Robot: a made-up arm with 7 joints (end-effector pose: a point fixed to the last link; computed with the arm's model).
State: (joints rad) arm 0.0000 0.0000 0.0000 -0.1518 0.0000 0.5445 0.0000
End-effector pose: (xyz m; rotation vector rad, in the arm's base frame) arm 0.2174 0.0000 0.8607 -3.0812 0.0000 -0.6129
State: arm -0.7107 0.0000 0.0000 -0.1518 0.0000 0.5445 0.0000
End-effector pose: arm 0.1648 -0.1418 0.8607 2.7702 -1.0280 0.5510
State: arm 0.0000 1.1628 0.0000 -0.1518 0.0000 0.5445 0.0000
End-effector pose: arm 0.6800 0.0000 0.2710 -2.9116 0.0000 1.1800
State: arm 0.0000 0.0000 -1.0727 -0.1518 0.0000 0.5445 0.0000
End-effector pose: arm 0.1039 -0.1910 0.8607 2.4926 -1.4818 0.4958
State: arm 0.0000 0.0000 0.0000 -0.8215 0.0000 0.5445 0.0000
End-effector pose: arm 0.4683 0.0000 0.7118 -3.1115 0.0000 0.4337
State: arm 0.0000 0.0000 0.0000 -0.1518 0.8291 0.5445 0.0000
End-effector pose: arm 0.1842 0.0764 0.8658 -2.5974 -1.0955 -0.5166
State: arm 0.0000 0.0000 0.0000 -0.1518 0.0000 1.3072 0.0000
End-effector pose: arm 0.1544 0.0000 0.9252 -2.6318 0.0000 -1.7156
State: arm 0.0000 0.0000 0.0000 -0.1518 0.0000 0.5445 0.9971
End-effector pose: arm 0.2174 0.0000 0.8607 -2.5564 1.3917 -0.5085
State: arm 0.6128 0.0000 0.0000 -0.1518 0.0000 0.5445 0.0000
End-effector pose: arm 0.1778 0.1250 0.8607 -2.8325 -0.8961 -0.5634
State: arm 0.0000 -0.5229 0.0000 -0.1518 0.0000 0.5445 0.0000
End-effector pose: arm -0.1347 0.0000 0.8829 -2.8181 0.0000 -1.3885
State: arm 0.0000 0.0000 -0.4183 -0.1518 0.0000 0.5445 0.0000
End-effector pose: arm 0.1986 -0.0883 0.8607 2.9388 -0.6238 0.5846
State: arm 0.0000 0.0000 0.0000 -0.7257 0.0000 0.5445 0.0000
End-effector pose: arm 0.4394 0.0000 0.7429 -3.1287 0.0000 0.2842
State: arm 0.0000 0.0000 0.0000 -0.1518 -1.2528 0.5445 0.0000
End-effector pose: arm 0.1470 -0.0984 0.8715 2.2211 -1.5404 0.4418
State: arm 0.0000 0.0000 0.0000 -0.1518 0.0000 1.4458 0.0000
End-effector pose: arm 0.1386 0.0000 0.9309 -2.5067 0.0000 -1.8937
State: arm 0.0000 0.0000 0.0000 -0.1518 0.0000 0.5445 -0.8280
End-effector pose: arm 0.2174 0.0000 0.8607 2.6881 1.1812 0.5347
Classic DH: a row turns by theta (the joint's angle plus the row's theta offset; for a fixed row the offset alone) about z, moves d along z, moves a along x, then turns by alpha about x. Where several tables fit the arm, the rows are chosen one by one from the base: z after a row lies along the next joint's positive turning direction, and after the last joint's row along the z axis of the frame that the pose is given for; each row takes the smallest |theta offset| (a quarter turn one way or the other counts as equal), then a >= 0, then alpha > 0; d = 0 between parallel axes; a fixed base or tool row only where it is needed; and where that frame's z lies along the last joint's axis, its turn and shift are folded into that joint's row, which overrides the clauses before.
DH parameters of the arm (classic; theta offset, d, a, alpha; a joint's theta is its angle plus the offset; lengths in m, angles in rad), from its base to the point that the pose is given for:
joint 1: 0 0.2139 0 -1.5708
joint 2: 0 0 0 1.5708
joint 3: 0 0.2118 0.1288 1.5708
joint 4: 0 0 -0.0818 -1.5708
joint 5: 0 0.3807 0 1.5708
joint 6: 0 0 0.1211 1.5708
joint 7: 0 0 0 0

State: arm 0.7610 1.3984 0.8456 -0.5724 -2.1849 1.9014 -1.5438
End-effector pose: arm 0.3026 0.6766 0.1239 -0.0051 1.8652 -0.1370
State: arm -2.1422 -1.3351 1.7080 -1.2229 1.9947 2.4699 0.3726
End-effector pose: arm 0.6752 0.0338 0.3201 -2.0296 1.0187 -0.9451
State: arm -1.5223 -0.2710 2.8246 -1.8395 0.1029 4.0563 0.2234
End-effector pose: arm 0.1223 0.4877 0.3769 -1.1408 -0.6455 -1.4386
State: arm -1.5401 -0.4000 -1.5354 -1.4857 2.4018 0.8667 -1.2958
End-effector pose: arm -0.5883 0.0665 0.6029 0.9688 0.2632 1.8472
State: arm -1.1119 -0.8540 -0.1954 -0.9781 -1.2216 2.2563 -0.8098
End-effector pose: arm -0.0703 0.0993 0.9382 0.7800 -0.7353 -0.1427
